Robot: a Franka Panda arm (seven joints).
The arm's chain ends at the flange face. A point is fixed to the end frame.
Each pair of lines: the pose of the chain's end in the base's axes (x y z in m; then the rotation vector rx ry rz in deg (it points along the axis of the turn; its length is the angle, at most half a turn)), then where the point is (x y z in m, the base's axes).
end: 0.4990 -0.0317 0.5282 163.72 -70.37 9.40
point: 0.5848 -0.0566 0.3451
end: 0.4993 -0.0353 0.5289 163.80 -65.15 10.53
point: 0.5862 -0.0625 0.3467
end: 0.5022 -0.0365 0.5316 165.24 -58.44 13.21
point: 0.5947 -0.0619 0.3519
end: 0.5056 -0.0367 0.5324 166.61 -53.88 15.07
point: 0.6024 -0.0589 0.3545
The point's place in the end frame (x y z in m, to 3 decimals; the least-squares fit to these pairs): 0.057 -0.042 0.191
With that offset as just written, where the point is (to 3 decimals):
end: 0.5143 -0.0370 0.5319 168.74 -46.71 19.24
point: 0.620 -0.053 0.359
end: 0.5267 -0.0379 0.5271 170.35 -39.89 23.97
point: 0.642 -0.047 0.359
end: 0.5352 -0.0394 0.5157 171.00 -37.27 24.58
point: 0.651 -0.046 0.349
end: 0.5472 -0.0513 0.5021 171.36 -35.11 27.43
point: 0.669 -0.055 0.339
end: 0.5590 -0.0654 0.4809 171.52 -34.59 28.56
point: 0.683 -0.068 0.319
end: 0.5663 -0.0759 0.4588 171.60 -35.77 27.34
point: 0.688 -0.079 0.295
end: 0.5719 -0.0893 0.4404 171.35 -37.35 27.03
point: 0.693 -0.094 0.277
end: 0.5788 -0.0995 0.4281 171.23 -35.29 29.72
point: 0.705 -0.104 0.268
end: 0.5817 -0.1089 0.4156 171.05 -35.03 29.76
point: 0.707 -0.113 0.255
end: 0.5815 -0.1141 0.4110 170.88 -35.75 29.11
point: 0.706 -0.120 0.250
